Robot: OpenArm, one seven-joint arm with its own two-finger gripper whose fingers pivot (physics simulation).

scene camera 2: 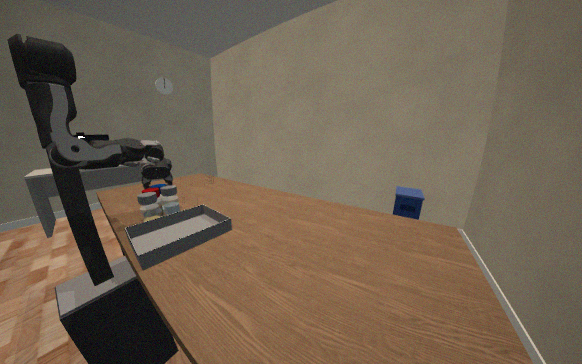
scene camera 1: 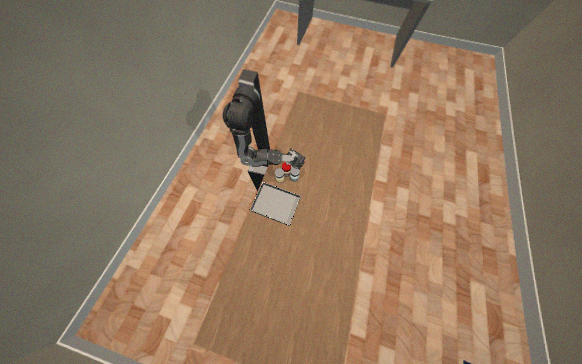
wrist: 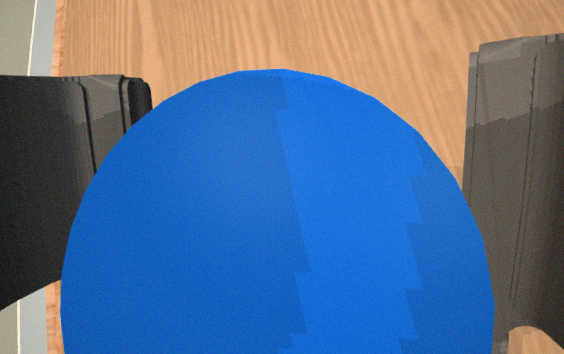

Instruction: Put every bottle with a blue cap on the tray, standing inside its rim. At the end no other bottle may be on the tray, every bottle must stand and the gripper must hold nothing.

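Note:
The blue-capped bottle shows by its wide blue cap (wrist: 280, 225) (scene camera 2: 159, 186), seen from above between the fingers in the wrist view; its body is hidden. My gripper (wrist: 294, 218) (scene camera 2: 157, 183) points down over it, one finger on each side close against it, and looks shut on the bottle. A red-capped bottle (scene camera 1: 286, 167) (scene camera 2: 150, 191) stands right beside it. Two grey-capped bottles stand nearer the tray, one with a yellowish base (scene camera 1: 279, 173) (scene camera 2: 147, 198) and one with a pale blue base (scene camera 1: 295, 173) (scene camera 2: 169, 191). The tray (scene camera 1: 275, 204) (scene camera 2: 175, 235) holds no bottle.
The tray lies at the table's edge near the robot's stand, a short way from the bottles. The wooden table (scene camera 1: 310, 280) (scene camera 2: 350, 280) stretches beyond it. The neighbouring bottles stand close together beside the gripper. A blue box (scene camera 2: 408, 202) is far off beyond the table.

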